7 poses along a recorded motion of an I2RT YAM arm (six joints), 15 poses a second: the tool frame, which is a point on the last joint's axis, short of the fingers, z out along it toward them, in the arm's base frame.
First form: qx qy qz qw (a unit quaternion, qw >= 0); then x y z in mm.
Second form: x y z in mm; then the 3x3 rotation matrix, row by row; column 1 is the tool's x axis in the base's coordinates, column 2 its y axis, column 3 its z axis. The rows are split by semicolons. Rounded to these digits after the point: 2 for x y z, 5 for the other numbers.
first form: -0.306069 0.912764 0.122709 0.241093 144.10 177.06 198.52
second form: 144.10 177.06 198.52; -0.69639 -0.61791 0.36501; -0.49957 0.78253 0.37159; -0.51524 0.07643 -0.85363
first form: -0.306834 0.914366 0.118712 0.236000 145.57 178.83 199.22
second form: 145.57 178.83 199.22; -0.70031 -0.61715 0.35873; -0.50508 0.78352 0.36192; -0.50443 0.07227 -0.86042
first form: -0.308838 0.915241 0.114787 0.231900 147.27 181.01 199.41
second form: 147.27 181.01 199.41; -0.70168 -0.61856 0.35359; -0.51208 0.78289 0.35335; -0.49539 0.06688 -0.86609
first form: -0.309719 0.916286 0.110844 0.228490 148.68 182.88 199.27
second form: 148.68 182.88 199.27; -0.70373 -0.61824 0.35006; -0.51693 0.78358 0.34467; -0.48739 0.06159 -0.87101
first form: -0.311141 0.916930 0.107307 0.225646 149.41 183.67 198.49
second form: 149.41 183.67 198.49; -0.70455 -0.61902 0.34703; -0.52216 0.78335 0.33720; -0.48058 0.05637 -0.87514
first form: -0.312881 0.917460 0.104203 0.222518 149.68 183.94 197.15
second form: 149.68 183.94 197.15; -0.70518 -0.62049 0.34310; -0.52774 0.78249 0.33045; -0.47351 0.05196 -0.87925
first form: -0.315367 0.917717 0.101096 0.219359 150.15 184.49 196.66
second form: 150.15 184.49 196.66; -0.70485 -0.62319 0.33885; -0.53448 0.78065 0.32391; -0.46638 0.04720 -0.88332
